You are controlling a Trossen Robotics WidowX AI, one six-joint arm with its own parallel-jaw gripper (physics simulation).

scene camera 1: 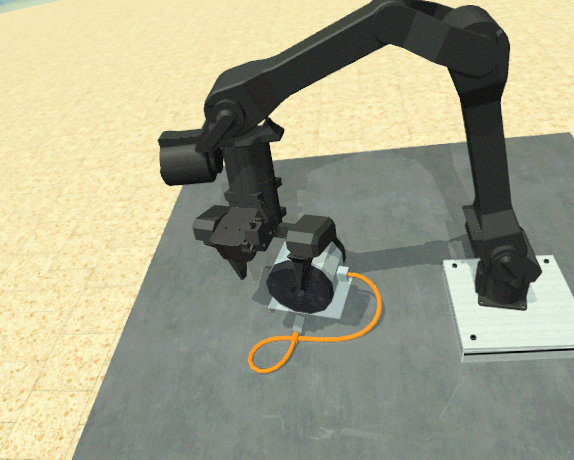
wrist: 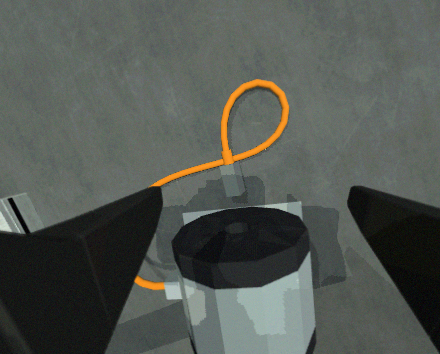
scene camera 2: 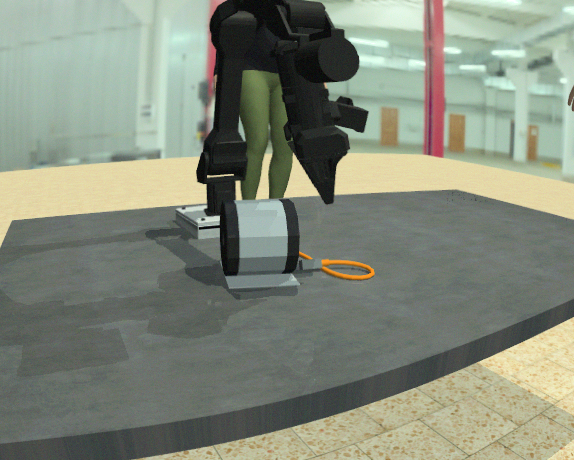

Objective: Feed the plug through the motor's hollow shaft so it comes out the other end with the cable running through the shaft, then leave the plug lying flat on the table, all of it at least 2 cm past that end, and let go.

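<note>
The motor is a pale cylinder with black end caps, lying on its side on a light base plate. The hollow shaft's opening shows in the near end cap in the wrist view. The grey plug lies on the table in front of that end, outside the shaft, its tip toward the motor. The orange cable loops behind the plug, crosses itself and runs to the motor's side. My gripper is wide open and empty, above the motor's end and the plug.
A small pale block on the motor's side holds the cable's fixed end. The arm's white base plate stands on the dark table. A person stands behind the arm in scene camera 2.
</note>
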